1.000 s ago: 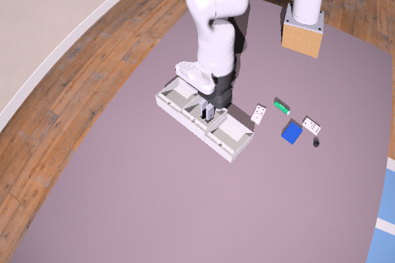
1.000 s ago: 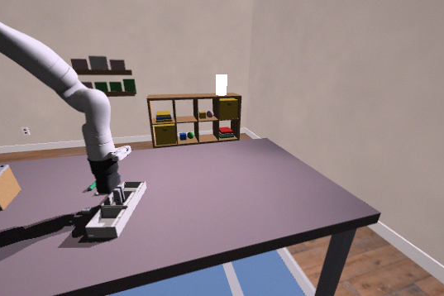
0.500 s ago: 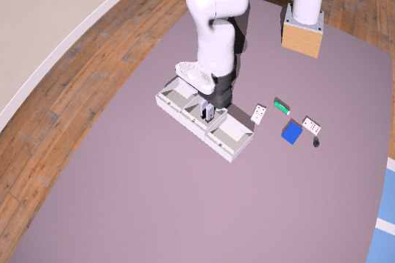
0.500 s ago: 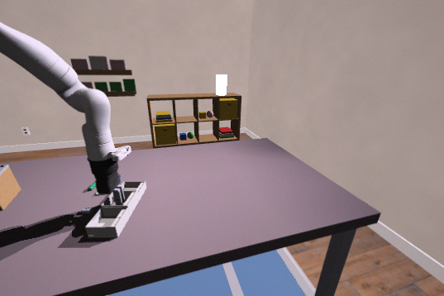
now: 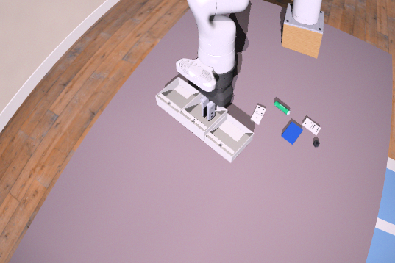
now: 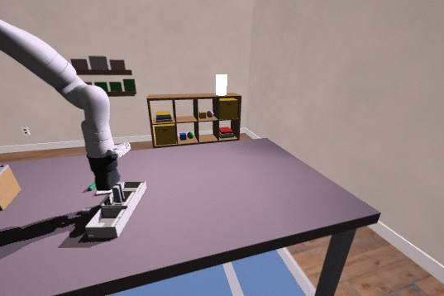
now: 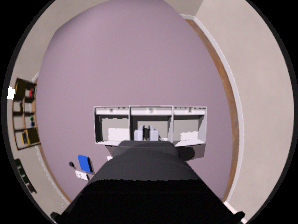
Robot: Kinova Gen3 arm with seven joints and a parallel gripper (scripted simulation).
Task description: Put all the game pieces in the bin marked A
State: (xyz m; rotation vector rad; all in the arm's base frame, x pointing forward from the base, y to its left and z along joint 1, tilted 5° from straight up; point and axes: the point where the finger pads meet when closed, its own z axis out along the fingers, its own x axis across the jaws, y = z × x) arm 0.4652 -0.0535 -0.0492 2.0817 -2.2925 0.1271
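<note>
Right now the joined white bins is 1 cm ahead of my hand, 1 cm to the right of it and 2 cm below it. Also, from my hand: green cylinder: 15 cm behind, 14 cm to the left, 4 cm below; then white-grey object: 11 cm behind, 2 cm to the right, 4 cm below; then blue flat block: 10 cm behind, 20 cm to the left, 4 cm below.
</note>
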